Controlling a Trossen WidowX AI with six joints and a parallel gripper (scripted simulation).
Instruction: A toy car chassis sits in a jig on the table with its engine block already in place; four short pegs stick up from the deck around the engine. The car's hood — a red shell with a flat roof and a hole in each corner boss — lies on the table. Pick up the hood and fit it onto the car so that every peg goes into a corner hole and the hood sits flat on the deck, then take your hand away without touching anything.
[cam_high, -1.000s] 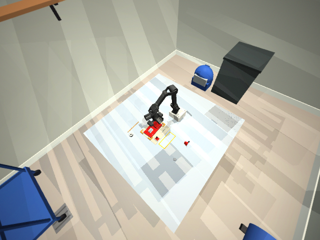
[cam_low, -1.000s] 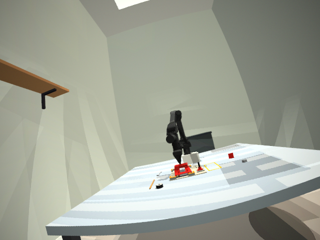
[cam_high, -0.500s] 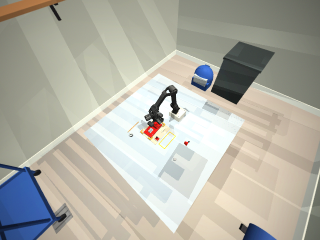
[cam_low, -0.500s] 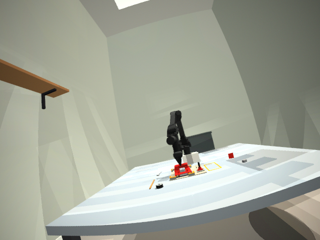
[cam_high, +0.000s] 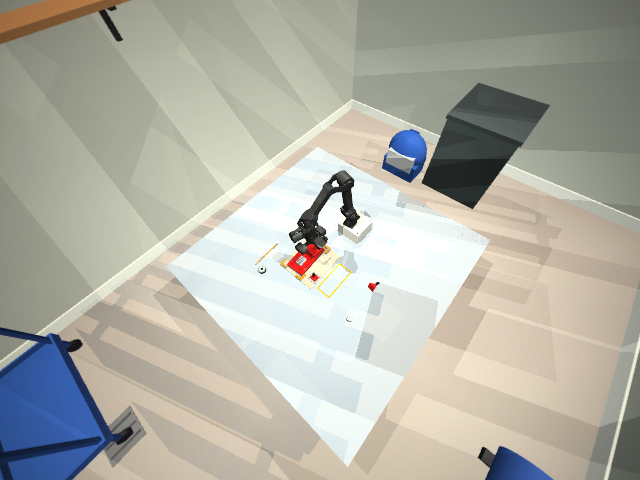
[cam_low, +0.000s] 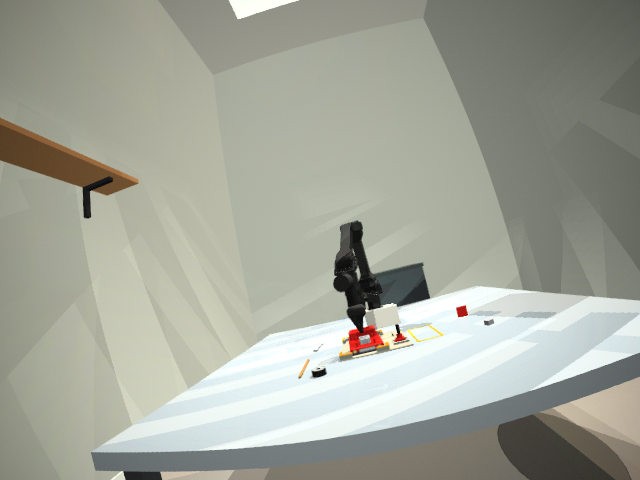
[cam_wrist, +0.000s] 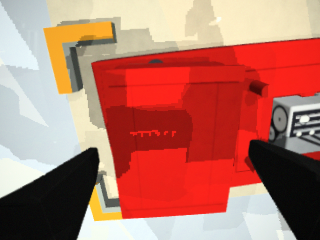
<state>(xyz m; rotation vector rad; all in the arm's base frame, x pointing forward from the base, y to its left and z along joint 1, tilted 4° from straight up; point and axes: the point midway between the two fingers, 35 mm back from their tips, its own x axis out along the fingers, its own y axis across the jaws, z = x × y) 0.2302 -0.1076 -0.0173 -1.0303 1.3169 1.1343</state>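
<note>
Right now my gripper tip is 1 cm above the red hood. From my gripper tip the other things lie so: grey engine block 10 cm ahead, 2 cm below, 1 cm to the right; pencil 22 cm to the right, 15 cm ahead, 4 cm below.
</note>
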